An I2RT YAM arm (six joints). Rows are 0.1 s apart.
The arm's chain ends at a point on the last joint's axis. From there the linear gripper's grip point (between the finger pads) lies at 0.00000 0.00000 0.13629 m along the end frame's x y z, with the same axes.
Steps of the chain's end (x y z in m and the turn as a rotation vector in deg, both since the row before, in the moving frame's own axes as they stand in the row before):
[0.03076 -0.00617 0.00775 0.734 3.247 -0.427]
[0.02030 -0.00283 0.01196 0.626 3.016 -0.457]
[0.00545 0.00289 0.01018 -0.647 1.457 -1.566]
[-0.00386 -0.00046 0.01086 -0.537 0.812 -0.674]
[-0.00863 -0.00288 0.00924 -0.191 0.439 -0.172]
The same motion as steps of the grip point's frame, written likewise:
[0.03847 -0.00794 0.00752 0.734 3.247 -0.427]
[0.02746 -0.00435 0.01176 0.626 3.016 -0.457]
[0.00894 0.00438 0.01013 -0.647 1.457 -1.566]
[-0.00192 0.00081 0.01084 -0.537 0.812 -0.674]
[-0.00759 -0.00243 0.00924 -0.191 0.439 -0.172]

